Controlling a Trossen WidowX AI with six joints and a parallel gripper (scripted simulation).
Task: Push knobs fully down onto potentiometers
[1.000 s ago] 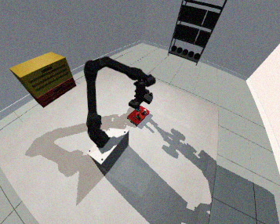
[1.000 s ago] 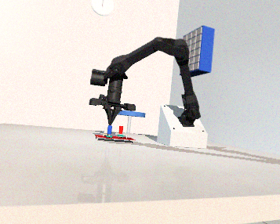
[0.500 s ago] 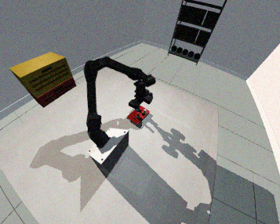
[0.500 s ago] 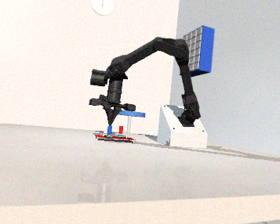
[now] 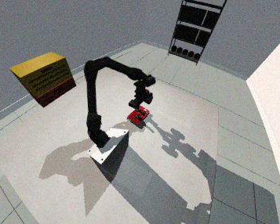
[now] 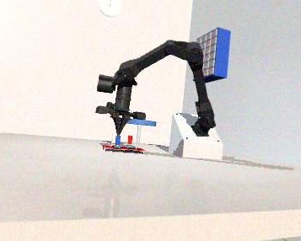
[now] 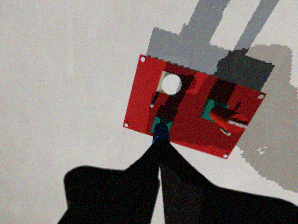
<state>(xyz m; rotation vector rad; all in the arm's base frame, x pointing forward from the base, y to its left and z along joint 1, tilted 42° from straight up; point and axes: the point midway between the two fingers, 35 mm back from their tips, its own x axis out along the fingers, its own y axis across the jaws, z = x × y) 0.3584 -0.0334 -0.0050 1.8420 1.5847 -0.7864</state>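
Right now my gripper tip is 10 mm above the blue knob. Round my gripper tip: red knob (60 mm behind, 30 mm to the right, 10 mm below).
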